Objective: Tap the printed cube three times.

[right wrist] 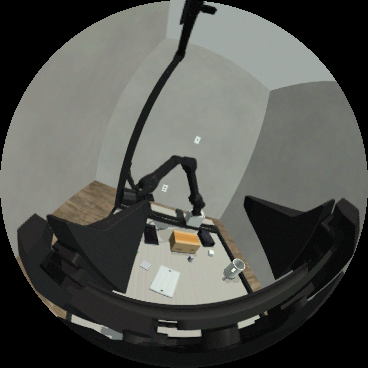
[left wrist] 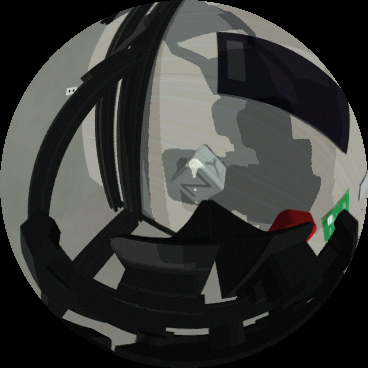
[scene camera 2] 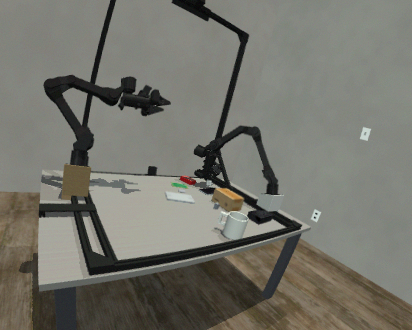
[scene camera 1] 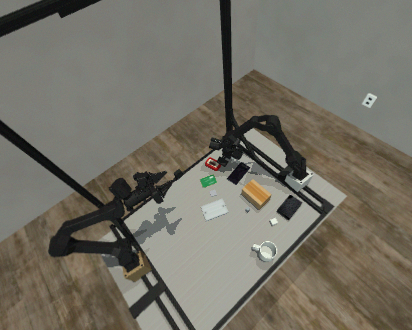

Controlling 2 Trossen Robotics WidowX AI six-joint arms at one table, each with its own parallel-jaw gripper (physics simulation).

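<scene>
The printed cube (left wrist: 199, 175) is a small grey block with letters on its faces. It sits on the table near the back frame rail, and in scene camera 2 (scene camera 2: 208, 182) it shows as a pale speck below the left gripper. My left gripper (left wrist: 205, 204) (scene camera 1: 222, 160) (scene camera 2: 208, 177) is shut and empty. It points down with its tip right at the cube's near edge; I cannot tell if it touches. My right gripper (scene camera 1: 167, 180) (scene camera 2: 164, 106) (right wrist: 197, 203) is open and empty, held high over the far side of the table.
A red tin (scene camera 1: 212, 164) (left wrist: 291, 219), a green card (scene camera 1: 208, 181) and a black phone (scene camera 1: 238, 173) (left wrist: 281, 82) lie close to the cube. Farther off are a wooden box (scene camera 1: 256, 194), a white plate (scene camera 1: 214, 209), a mug (scene camera 1: 267, 251), a black box (scene camera 1: 289, 207) and another small grey cube (scene camera 1: 247, 210).
</scene>
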